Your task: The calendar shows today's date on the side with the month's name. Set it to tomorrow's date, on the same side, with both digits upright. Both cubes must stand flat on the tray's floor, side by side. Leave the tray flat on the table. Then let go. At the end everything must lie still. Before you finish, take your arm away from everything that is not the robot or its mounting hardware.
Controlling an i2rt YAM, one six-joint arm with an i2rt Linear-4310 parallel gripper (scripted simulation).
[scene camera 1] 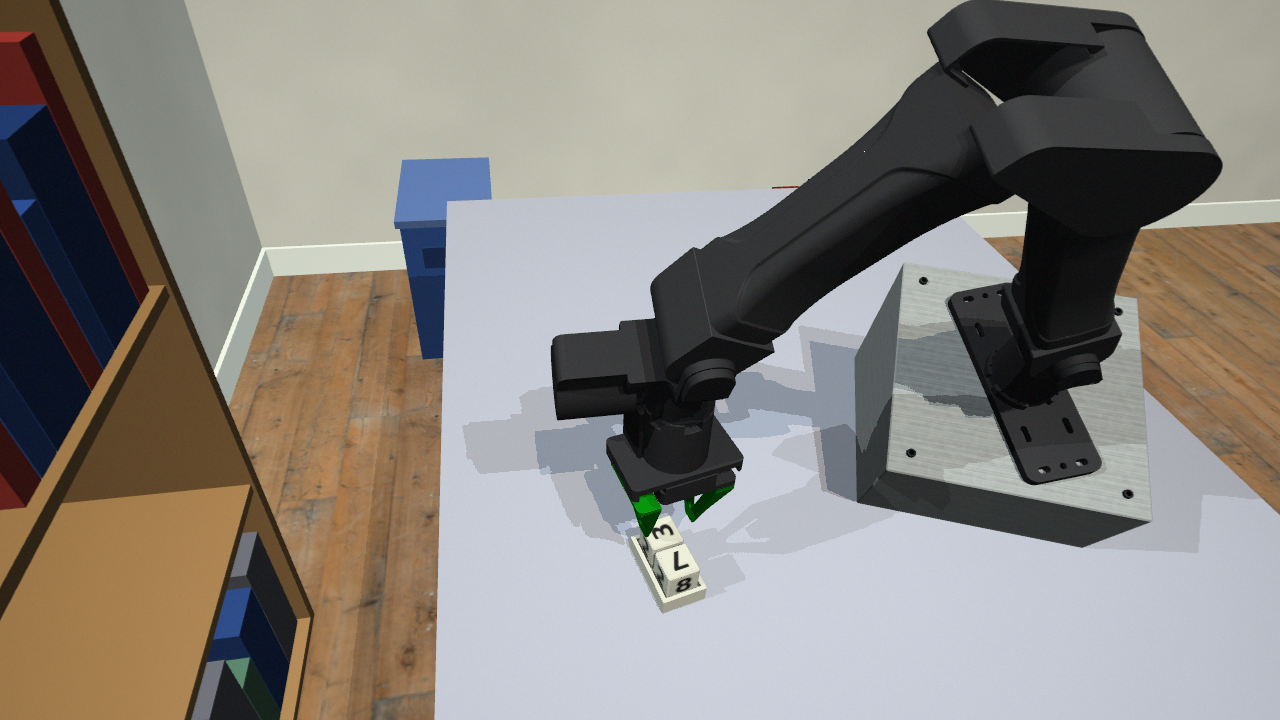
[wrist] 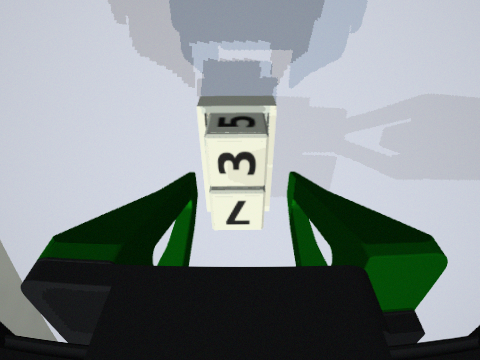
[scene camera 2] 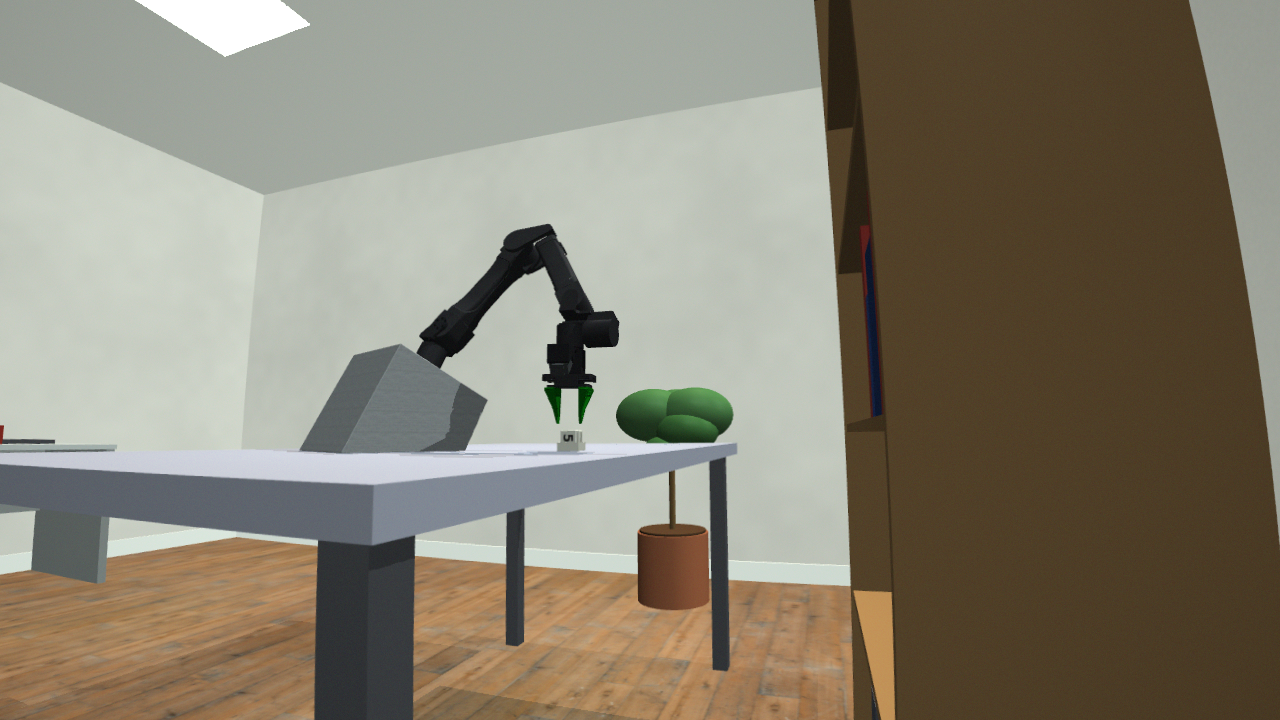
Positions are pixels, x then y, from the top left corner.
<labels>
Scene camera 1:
gripper: 667, 524
digit cube: 665, 534
digit cube: 676, 570
tray: 665, 604
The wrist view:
gripper: 242, 183
digit cube: 236, 144
digit cube: 232, 207
tray: 207, 104
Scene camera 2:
gripper: 569, 423
</labels>
